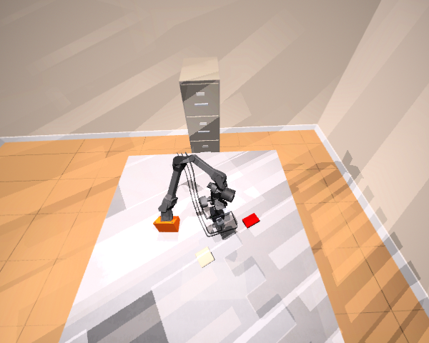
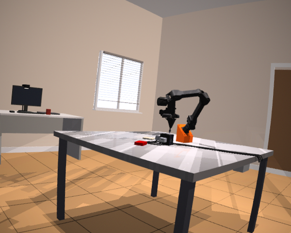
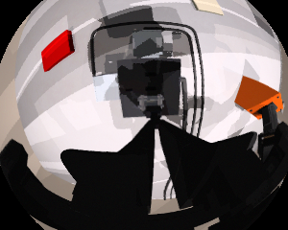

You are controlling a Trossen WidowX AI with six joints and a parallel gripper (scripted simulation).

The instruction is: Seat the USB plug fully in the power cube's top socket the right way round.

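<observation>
My gripper tip is 2 cm above the USB plug. From my gripper tip the other things lie so: pad: 26 cm to the right, 12 cm below, 10 cm behind; red block: 22 cm ahead, 11 cm below, 8 cm to the right.
</observation>
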